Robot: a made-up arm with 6 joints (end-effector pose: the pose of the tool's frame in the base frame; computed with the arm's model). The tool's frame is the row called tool. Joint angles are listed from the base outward.
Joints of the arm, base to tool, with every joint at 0 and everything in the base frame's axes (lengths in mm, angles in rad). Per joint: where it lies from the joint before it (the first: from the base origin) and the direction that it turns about. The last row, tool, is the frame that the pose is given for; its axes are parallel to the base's.
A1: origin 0 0 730 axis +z
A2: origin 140 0 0 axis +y
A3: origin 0 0 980 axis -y
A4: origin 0 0 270 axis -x
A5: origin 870 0 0 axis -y
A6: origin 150 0 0 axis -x
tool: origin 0 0 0
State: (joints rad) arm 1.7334 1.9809 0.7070 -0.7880 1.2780 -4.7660
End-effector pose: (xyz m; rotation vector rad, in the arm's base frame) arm -0.1684 1.6555 -0.4254 -1.2317 -0.5814 0.8861
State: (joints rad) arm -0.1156 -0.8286 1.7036 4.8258 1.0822 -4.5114
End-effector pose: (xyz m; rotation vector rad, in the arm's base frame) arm -1.5216 0.0442 1.6970 1.0940 -2.2375 -0.8073
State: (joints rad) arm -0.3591 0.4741 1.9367 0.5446 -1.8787 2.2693
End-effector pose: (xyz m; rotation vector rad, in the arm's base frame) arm 0.4698 -0.2554 2.4376 -1.9257 1.1786 -0.0231
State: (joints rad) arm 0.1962 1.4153 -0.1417 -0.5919 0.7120 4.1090
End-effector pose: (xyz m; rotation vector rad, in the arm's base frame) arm 1.4554 0.2335 -0.0968 2.1609 0.0778 -1.1415
